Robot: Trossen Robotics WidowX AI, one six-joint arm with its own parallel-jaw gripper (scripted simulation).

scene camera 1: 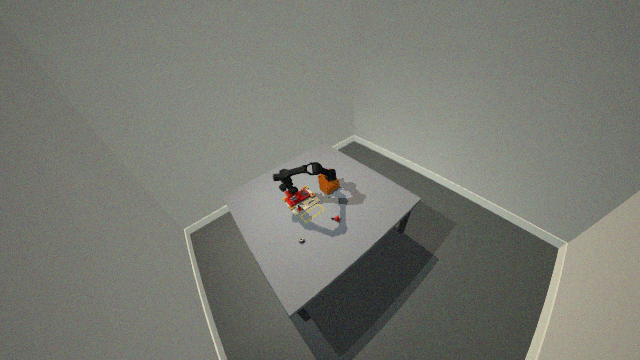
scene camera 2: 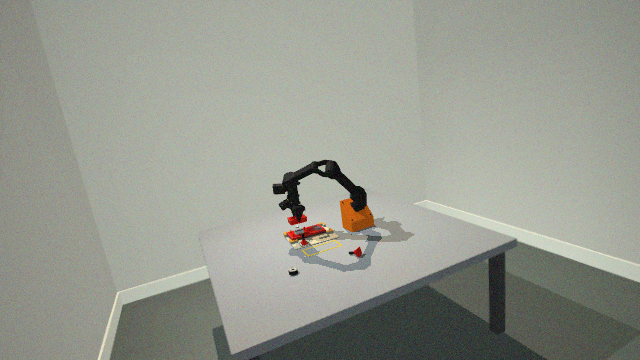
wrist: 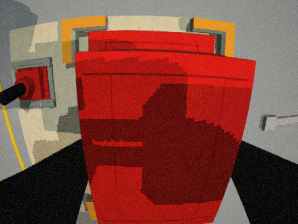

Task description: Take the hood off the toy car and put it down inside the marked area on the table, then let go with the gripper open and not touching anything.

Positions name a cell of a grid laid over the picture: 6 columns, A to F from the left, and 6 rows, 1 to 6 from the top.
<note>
My gripper (wrist: D4) holds a red hood (wrist: D4). Also in view: a toy car (wrist: D2).
</note>
